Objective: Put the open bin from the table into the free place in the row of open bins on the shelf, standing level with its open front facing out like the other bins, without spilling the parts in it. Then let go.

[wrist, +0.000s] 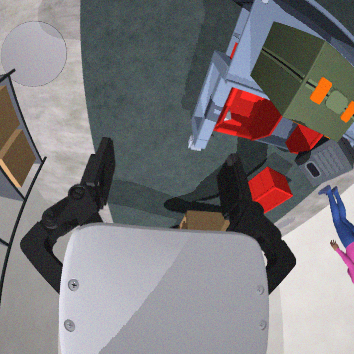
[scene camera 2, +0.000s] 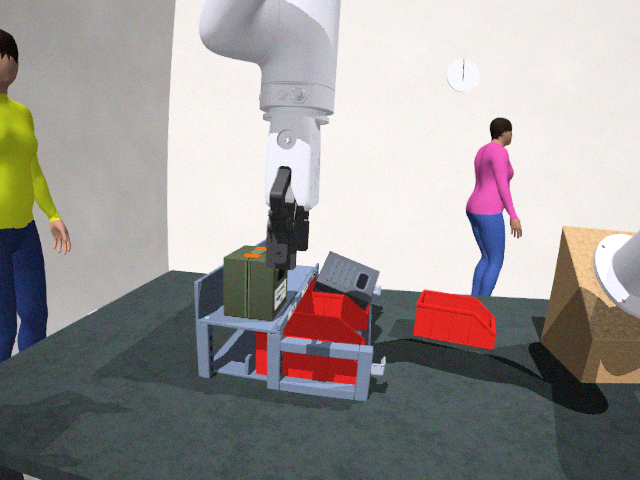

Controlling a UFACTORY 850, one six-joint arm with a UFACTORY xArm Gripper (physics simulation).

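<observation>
The open bin (scene camera 2: 452,321) (wrist: 270,190) is red and stands upright on the dark table (scene camera 2: 206,434), apart from the shelf; the parts in it do not show. The blue-grey shelf (scene camera 2: 204,351) (wrist: 250,42) holds a near red bin (scene camera 2: 323,328) (wrist: 252,117) and a far red bin (scene camera 2: 333,303) (wrist: 303,138). In the wrist view, a gap shows between these two. My gripper (scene camera 2: 282,260) (wrist: 169,157) is open and empty. In the scene view its fingers point down, overlapping the upper part of the green case; in the wrist view they are spread to one side of the shelf.
A green case (scene camera 2: 248,289) (wrist: 300,75) with orange latches stands on the shelf's upper board. A grey box (scene camera 2: 343,276) (wrist: 327,162) sits tilted at the shelf's far end, close to the far bin. A wooden block (scene camera 2: 568,310) (wrist: 204,221) stands at the right in the scene view. Two people stand beyond the table.
</observation>
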